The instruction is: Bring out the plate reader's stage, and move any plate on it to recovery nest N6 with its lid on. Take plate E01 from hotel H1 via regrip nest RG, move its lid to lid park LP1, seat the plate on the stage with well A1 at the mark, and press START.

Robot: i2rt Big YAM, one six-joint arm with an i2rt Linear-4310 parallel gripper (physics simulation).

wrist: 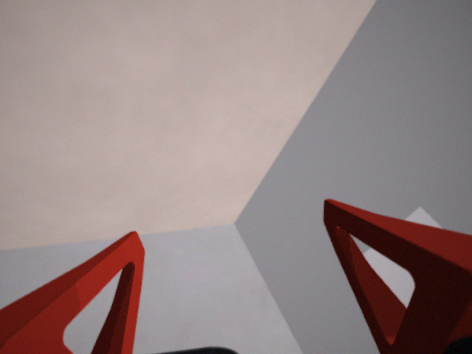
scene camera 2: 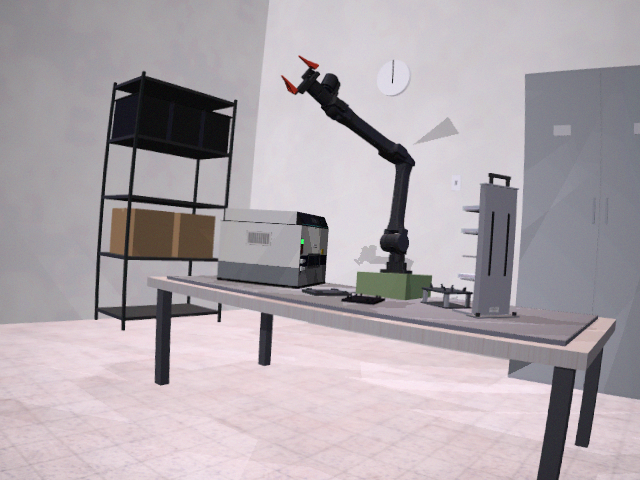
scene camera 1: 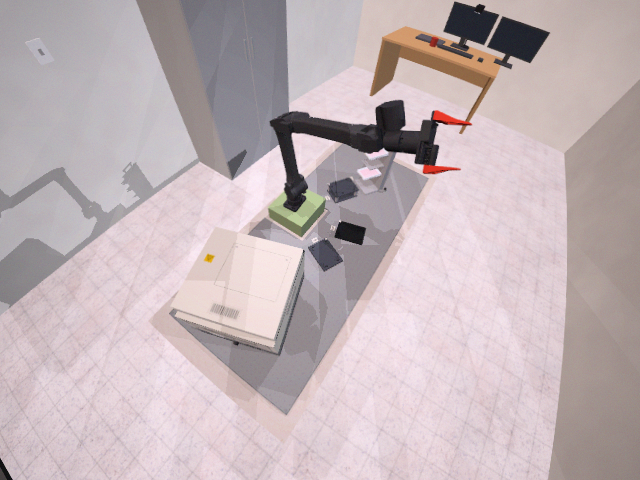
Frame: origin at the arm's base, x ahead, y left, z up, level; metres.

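Seen in the pictures: gripper, between the fingertips: [wrist: 231, 226] [scene camera 2: 290, 65] [scene camera 1: 465, 147]; arm's base, origin of its link: [scene camera 2: 396, 273] [scene camera 1: 295, 202].
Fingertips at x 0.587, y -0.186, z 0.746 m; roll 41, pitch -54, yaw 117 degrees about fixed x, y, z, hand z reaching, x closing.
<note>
Offsets run from my fingertips to a thing's top centre. "spot": to the spot under its first point.
My gripper [scene camera 1: 465, 146] [scene camera 2: 290, 66] [wrist: 231, 226] is open and empty, raised high above the table. The pale plate reader {0.512 m down, 0.448 m back, 0.372 m right} [scene camera 1: 258, 268] [scene camera 2: 258, 266] stands at one end of the table, with a small green light {spot: 0.637 m down, 0.338 m back, 0.139 m right} [scene camera 2: 302, 241] on its front. No stage shows outside it. The grey hotel [scene camera 2: 496, 268] stands at the other end. Pink-topped plates {0.707 m down, 0.322 m back, 0.631 m left} [scene camera 1: 369, 173] show on its shelves, partly hidden by the arm in scene camera 1. A raised dark nest {0.761 m down, 0.421 m back, 0.483 m left} [scene camera 1: 342, 189] [scene camera 2: 445, 290] stands beside the hotel. No nest labels, plate labels or well marks are readable.
A flat dark grey holder {0.819 m down, 0.293 m back, 0.032 m left} [scene camera 1: 325, 254] [scene camera 2: 324, 291] and a flat black holder {0.817 m down, 0.239 m back, 0.233 m left} [scene camera 1: 350, 232] [scene camera 2: 362, 299] lie between reader and hotel. The arm stands on a green block [scene camera 1: 297, 211] [scene camera 2: 385, 284]. A shelf rack [scene camera 2: 129, 206] and a desk [scene camera 1: 439, 56] stand off the table.
</note>
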